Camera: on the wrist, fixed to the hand. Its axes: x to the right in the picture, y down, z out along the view.
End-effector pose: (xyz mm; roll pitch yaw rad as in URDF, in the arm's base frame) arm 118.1 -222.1 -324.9 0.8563 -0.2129 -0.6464
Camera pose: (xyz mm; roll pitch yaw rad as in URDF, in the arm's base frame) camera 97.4 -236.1 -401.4 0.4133 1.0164 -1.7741
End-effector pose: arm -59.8 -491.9 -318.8 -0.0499 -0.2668 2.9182
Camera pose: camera -28.0 -425.2 -350.7 0.2030 0.1514 1.4322
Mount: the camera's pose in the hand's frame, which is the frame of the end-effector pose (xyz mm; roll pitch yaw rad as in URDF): -24.1 -70.7 -30.0 -0.0646 0.2182 -1.5288
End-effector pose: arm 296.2 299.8 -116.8 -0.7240 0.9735 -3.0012
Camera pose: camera 279.5 371.0 -83.2 -1.1132 -0.2406 2.1621
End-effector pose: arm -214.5 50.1 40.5 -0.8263 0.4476 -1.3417
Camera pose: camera -284.5 42.0 79.5 -0.6236 -0.5198 -2.5792
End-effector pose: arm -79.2 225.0 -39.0 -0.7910 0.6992 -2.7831
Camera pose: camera -104.4 291.4 -1.2 -0.8720 -0.3984 2.3540
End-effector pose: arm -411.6 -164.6 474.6 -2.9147 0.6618 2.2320
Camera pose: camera -466.0 -195.9 525.0 -2.4925 -0.3197 -2.7984
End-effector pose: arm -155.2 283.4 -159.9 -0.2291 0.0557 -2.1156
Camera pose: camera -207.1 343.8 -171.7 -0.1298 -0.0084 2.6383
